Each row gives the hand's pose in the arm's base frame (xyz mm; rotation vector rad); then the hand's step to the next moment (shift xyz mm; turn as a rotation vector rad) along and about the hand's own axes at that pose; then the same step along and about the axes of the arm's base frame.
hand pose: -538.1 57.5 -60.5 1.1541 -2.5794 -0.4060
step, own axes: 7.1 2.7 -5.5 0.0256 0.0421 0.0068
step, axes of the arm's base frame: -4.3 -4.4 7.1 -0.0473 0.0085 0.0128
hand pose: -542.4 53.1 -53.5 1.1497 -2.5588 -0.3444
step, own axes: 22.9 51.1 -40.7 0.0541 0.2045 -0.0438
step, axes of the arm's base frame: -33.8 12.2 59.2 -0.1566 0.0878 0.1201
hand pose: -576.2 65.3 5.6 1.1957 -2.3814 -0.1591
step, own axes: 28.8 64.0 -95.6 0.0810 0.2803 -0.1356
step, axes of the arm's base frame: -17.7 26.6 114.2 -0.1837 0.1227 0.2339
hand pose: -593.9 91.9 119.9 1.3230 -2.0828 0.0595
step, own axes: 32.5 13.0 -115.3 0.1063 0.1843 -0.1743
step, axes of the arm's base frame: 38.6 23.4 111.7 -0.0923 0.0703 0.2494
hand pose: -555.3 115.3 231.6 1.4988 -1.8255 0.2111
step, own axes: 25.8 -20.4 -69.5 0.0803 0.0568 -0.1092
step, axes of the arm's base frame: 48.0 12.7 58.7 -0.0055 0.0158 0.1460
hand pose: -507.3 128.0 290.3 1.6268 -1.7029 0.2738
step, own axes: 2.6 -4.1 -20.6 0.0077 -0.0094 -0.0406
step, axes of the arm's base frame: 11.5 10.1 14.6 0.0242 0.0177 0.0299
